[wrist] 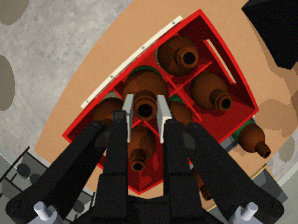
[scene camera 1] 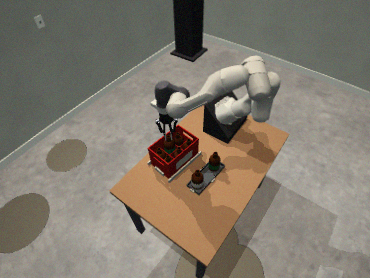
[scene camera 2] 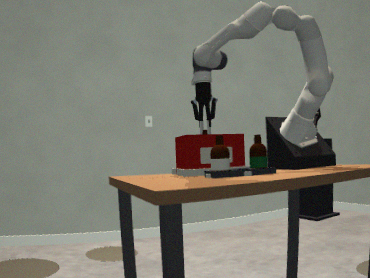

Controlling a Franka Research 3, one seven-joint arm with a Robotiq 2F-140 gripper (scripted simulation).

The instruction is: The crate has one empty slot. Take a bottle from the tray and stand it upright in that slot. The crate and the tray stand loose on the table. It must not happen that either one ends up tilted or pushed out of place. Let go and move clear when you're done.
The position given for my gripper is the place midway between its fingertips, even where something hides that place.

Observation:
In view: my gripper [scene camera 2: 205, 134], a bottle [wrist: 145, 82], a bottle [wrist: 250, 136] and a red crate [scene camera 2: 192, 151].
The red crate is seen too in the wrist view [wrist: 220, 124]. My gripper also shows in the wrist view [wrist: 145, 104].

